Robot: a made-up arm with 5 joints. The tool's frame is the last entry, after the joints. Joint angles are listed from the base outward. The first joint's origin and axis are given. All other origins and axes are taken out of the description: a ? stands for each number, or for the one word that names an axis. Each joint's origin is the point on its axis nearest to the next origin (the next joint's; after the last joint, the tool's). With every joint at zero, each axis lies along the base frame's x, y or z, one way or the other. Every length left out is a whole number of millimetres.
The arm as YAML. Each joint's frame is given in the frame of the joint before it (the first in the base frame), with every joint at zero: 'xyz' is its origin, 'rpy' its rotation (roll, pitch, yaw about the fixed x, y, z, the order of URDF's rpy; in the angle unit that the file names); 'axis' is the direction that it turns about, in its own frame. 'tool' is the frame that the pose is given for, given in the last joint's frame.
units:
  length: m
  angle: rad
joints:
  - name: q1
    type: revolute
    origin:
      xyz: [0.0, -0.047, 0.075]
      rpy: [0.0, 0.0, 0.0]
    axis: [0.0, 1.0, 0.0]
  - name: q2
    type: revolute
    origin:
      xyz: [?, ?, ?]
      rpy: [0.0, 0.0, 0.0]
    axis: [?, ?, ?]
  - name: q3
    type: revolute
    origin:
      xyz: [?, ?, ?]
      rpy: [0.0, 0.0, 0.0]
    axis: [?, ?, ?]
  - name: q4
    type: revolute
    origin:
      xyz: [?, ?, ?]
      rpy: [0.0, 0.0, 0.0]
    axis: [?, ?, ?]
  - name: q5
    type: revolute
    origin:
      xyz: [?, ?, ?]
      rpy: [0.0, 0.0, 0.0]
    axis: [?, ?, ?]
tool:
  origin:
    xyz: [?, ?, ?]
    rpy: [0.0, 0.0, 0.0]
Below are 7 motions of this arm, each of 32 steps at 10 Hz.
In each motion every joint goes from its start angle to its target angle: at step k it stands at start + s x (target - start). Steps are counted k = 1, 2, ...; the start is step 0. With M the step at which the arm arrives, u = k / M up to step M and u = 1 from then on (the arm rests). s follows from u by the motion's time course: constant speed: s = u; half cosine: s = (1 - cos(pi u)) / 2; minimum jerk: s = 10 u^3 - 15 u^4 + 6 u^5.
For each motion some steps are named. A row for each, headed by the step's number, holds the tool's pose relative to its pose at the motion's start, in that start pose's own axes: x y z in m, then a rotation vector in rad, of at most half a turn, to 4 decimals.
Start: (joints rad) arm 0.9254 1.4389 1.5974 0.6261 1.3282
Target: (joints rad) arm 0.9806 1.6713 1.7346 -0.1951 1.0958
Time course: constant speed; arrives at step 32
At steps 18, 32:
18: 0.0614 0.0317 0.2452 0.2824 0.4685 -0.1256
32: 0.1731 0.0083 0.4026 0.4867 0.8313 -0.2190

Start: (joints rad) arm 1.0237 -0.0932 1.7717 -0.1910 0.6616
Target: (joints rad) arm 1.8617 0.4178 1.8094 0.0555 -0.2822
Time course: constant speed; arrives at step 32
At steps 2, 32:
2: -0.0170 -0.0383 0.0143 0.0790 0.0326 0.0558
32: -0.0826 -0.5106 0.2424 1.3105 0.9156 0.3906

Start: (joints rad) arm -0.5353 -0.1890 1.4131 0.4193 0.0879
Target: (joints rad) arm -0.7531 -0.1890 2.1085 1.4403 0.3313
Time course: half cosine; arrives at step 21
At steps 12, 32:
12: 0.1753 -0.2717 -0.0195 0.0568 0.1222 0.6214
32: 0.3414 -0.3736 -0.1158 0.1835 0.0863 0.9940

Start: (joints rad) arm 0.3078 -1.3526 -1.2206 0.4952 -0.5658
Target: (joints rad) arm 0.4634 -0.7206 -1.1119 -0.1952 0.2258
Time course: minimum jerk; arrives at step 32
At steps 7, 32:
7: -0.0098 0.0438 0.0011 -0.0885 -0.0158 -0.0803
32: 0.2020 0.4798 -0.1777 -1.2217 0.0981 -1.1425

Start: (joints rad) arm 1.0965 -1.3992 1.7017 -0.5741 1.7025
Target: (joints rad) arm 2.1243 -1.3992 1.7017 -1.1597 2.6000
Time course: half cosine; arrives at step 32
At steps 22, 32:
22: 0.0303 0.0801 -0.4073 -0.8577 -0.3082 -0.1368
32: 0.0880 0.0982 -0.5238 -1.0953 -0.3768 -0.2316

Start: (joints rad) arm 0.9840 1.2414 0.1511 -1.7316 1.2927
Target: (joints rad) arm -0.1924 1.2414 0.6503 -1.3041 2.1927
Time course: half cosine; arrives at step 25
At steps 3, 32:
3: 0.0093 -0.0057 -0.0070 -0.0416 -0.0108 0.0417
32: 0.3021 -0.0139 -0.2670 -0.7731 -1.0172 0.9158

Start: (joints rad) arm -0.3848 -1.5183 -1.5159 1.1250 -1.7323
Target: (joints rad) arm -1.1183 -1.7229 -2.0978 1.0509 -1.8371
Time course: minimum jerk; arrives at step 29
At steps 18, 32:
18: 0.2421 -0.0806 0.0618 -0.1772 0.5150 0.2821
32: 0.3443 -0.1152 0.0389 -0.1880 0.7081 0.4198

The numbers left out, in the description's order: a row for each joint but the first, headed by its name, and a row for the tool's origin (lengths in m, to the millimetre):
q2: xyz -0.266 0.0 0.272, axis 0.0 0.0 -1.0
q3: xyz -0.057 -0.034 0.0, axis 0.0 1.0 0.0
q4: xyz 0.066 0.0 -0.109, axis 0.0 0.0 1.0
q5: xyz -0.513 -0.04 0.0, axis -1.0 0.0 0.0
tool: xyz 0.0 -0.068 0.072

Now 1 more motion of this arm.
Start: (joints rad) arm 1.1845 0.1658 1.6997 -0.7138 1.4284
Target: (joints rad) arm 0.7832 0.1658 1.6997 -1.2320 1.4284
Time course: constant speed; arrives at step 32
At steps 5, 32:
5: 0.0234 0.0380 0.0464 0.0414 0.0634 -0.0556
32: 0.2019 0.1457 0.3150 0.3250 0.4083 -0.2926

